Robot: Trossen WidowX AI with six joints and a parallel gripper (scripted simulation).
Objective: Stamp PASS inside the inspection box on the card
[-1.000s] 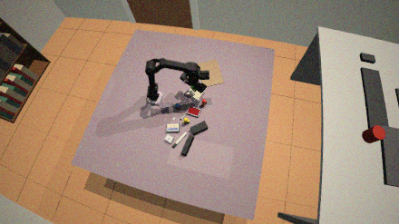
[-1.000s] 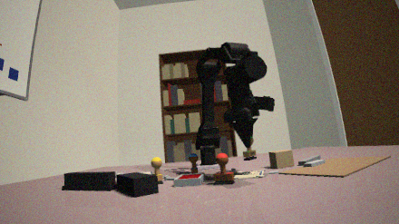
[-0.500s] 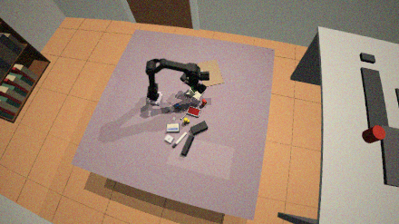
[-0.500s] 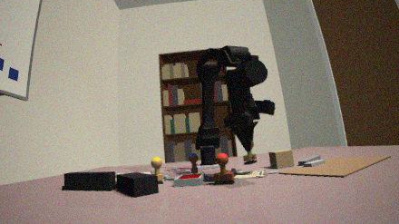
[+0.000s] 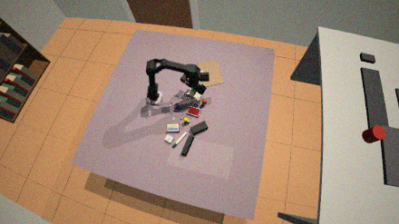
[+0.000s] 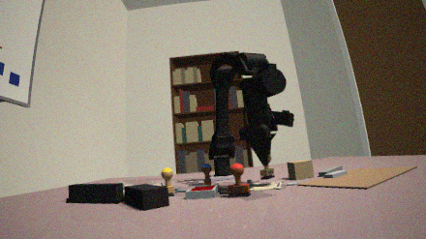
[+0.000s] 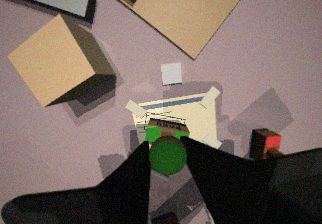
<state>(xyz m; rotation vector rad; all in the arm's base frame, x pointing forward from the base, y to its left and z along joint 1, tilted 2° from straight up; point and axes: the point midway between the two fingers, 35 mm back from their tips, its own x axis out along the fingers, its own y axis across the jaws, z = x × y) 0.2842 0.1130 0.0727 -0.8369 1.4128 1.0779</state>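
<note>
My gripper tip is 5 cm above the cream card, 1 cm to the left of it and 1 cm short of it. The rest, counted from my gripper tip: red-knobbed stamp (10 cm ahead, 8 cm to the right, 3 cm below); then tan block (10 cm to the left, 6 cm behind, 3 cm below); then green-knobbed stamp (2 cm below).
</note>
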